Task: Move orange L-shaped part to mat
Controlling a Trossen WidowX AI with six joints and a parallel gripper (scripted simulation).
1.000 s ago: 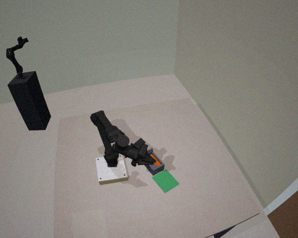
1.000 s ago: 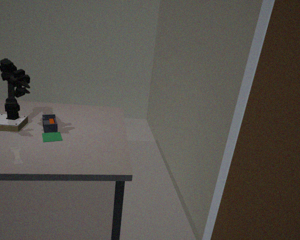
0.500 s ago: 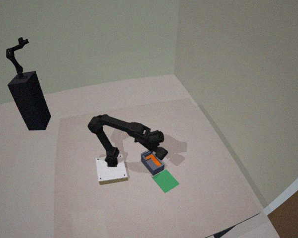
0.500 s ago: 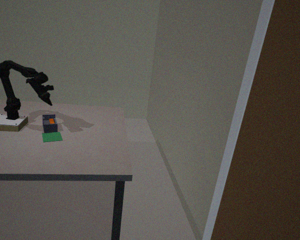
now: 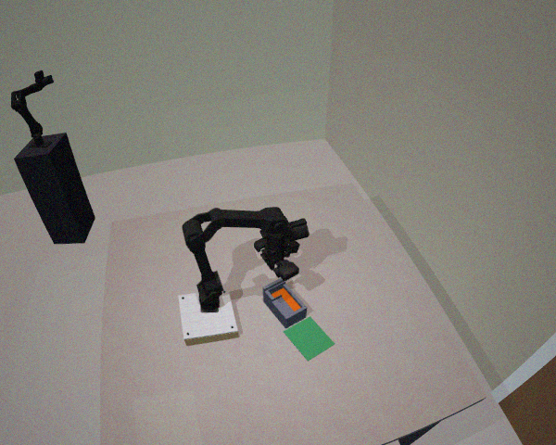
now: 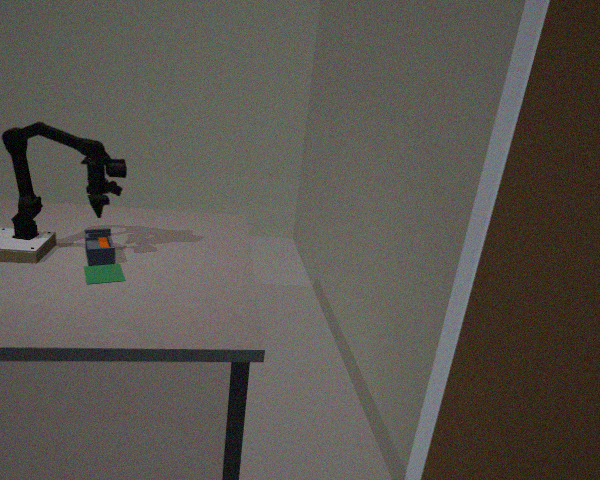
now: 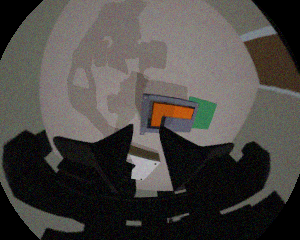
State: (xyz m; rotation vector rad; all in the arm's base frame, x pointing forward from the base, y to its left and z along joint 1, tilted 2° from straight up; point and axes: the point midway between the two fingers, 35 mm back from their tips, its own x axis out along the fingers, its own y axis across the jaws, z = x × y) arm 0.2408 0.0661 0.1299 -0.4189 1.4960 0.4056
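Right now the orange L-shaped part is 10 cm below my gripper tip, 5 cm to the right of it and 2 cm ahead of it. From my gripper tip the other things lie so: green mat (19 cm to the right, 16 cm below, 10 cm ahead).
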